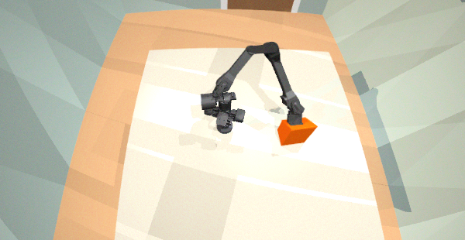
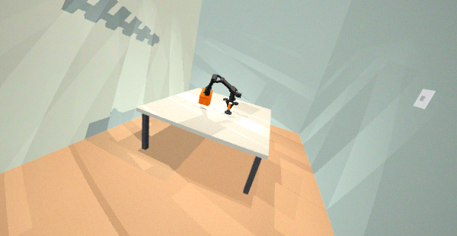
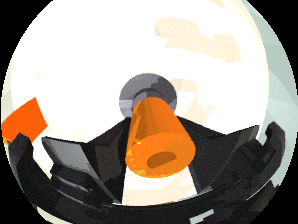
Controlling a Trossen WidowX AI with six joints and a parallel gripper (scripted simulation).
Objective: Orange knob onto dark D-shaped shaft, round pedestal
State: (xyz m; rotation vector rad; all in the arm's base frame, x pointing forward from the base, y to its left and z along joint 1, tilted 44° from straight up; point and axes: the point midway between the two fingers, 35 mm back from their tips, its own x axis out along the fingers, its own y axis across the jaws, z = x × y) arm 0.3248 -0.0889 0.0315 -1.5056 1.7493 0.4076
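Right now my gripper tip is 40 mm above the dark pedestal. From my gripper tip the other things lie so: orange knob (20 mm above).
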